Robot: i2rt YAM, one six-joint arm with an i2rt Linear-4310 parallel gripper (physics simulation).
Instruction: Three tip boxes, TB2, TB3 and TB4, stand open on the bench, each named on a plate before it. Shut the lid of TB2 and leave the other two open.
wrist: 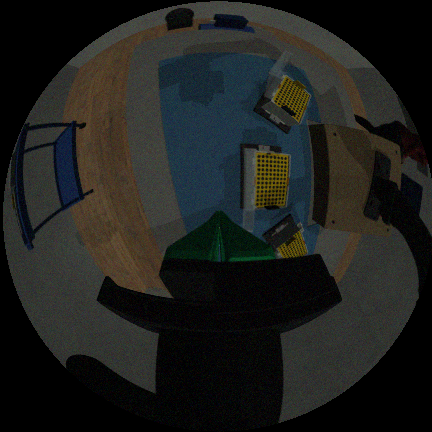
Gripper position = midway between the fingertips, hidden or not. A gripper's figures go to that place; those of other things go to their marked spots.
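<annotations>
A clear lid (249,154) sits 0.19 m from the lens, while the gripper (218,216) is 0.13 m from the lens.
</annotations>
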